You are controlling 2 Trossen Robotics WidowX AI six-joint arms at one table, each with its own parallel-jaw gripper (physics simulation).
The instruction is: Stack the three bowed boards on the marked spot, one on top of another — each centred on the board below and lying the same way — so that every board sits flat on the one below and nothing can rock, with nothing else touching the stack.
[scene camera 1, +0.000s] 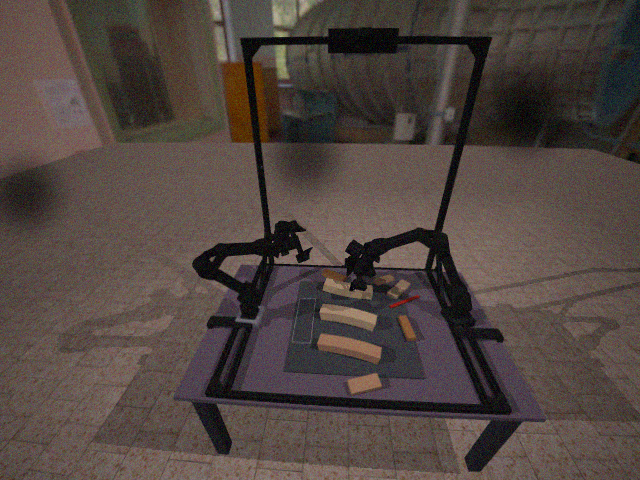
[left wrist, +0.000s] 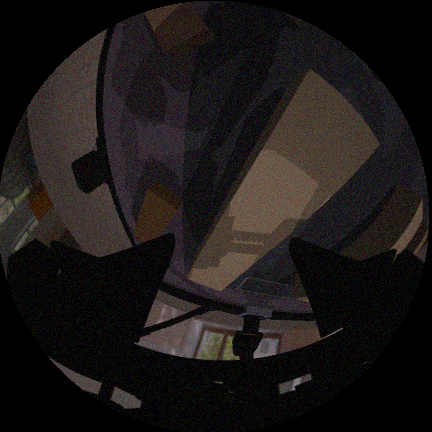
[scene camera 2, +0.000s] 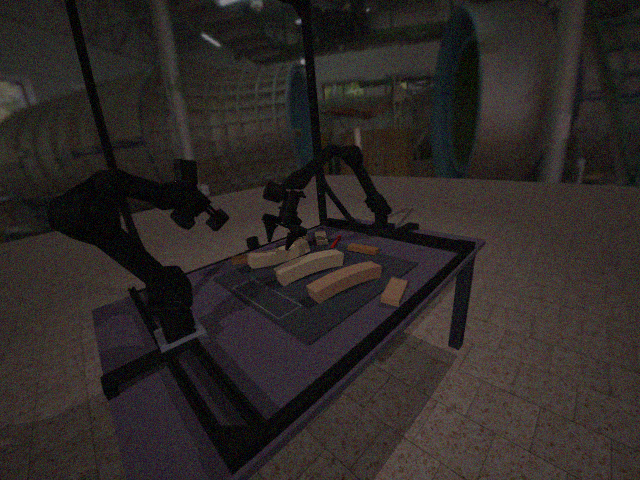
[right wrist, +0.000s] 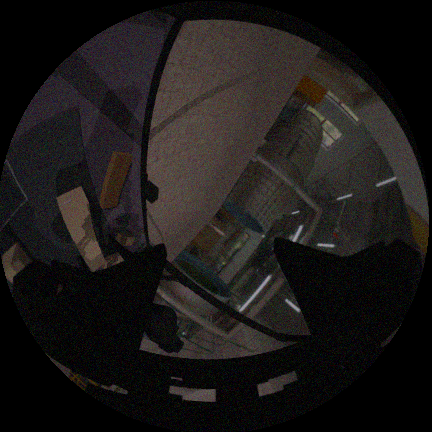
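Note:
A marked outline is visible. My left gripper, visible also in the left wrist view, is open and holds nothing. My right gripper is likewise open and empty; the right wrist view shows my right gripper too.

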